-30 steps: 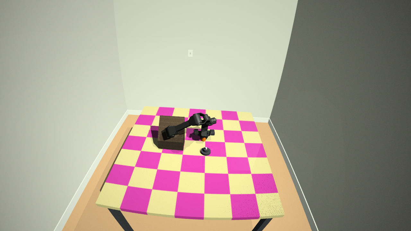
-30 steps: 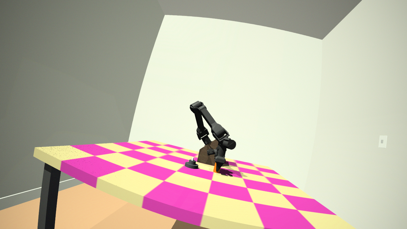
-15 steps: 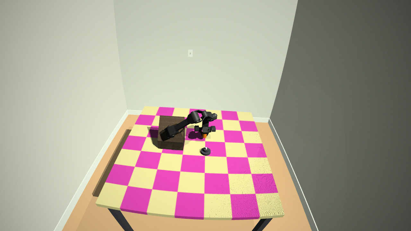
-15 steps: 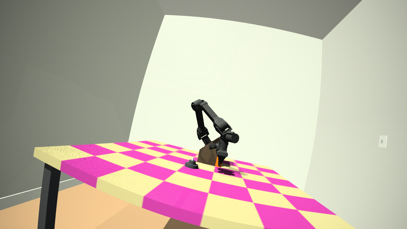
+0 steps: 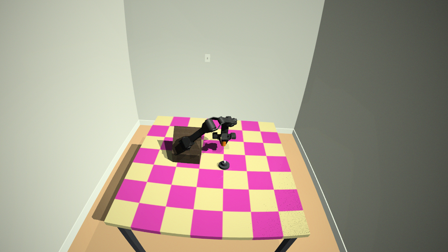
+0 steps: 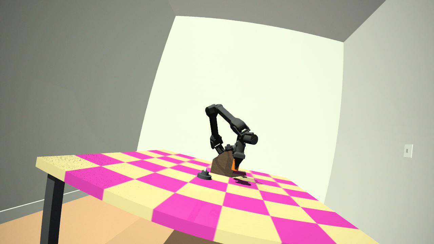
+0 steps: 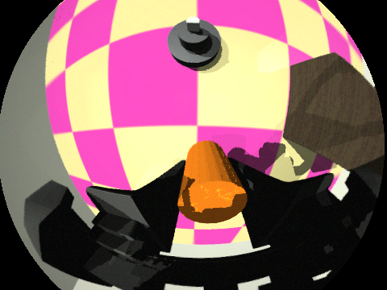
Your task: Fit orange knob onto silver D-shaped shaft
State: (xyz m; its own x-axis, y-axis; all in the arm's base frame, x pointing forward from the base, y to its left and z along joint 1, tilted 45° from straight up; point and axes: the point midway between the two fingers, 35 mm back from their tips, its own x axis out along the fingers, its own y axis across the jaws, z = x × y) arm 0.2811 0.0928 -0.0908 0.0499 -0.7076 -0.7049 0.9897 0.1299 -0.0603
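The round dark pedestal lies 2 cm ahead of my gripper tip, 16 cm to the right of it and 6 cm below it. The rest, counted from my gripper tip: orange knob 3 cm above.
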